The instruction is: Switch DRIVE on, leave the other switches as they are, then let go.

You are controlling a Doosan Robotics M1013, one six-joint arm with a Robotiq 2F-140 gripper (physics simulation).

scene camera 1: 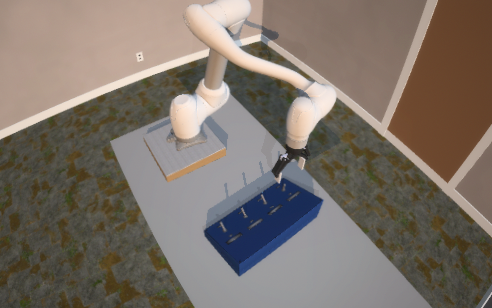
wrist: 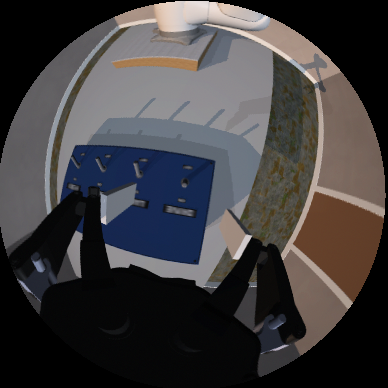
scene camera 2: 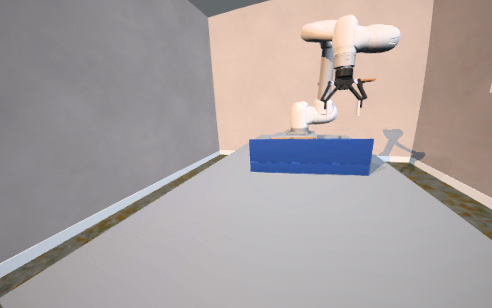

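A blue switch panel holds several upright levers in a row. The DRIVE lever is at the right end in the wrist view, above its plate; the lettering is too blurred to read. It looks short and nearly end-on, tilted towards its ON side, unlike the other levers, which lean to the OFF side. My gripper is wide open and empty, above the DRIVE end of the panel, apart from the lever.
The panel stands on a grey table. The arm's base sits on a wood-edged slab behind the panel. My left finger in the wrist view covers part of the panel near the neighbouring switches.
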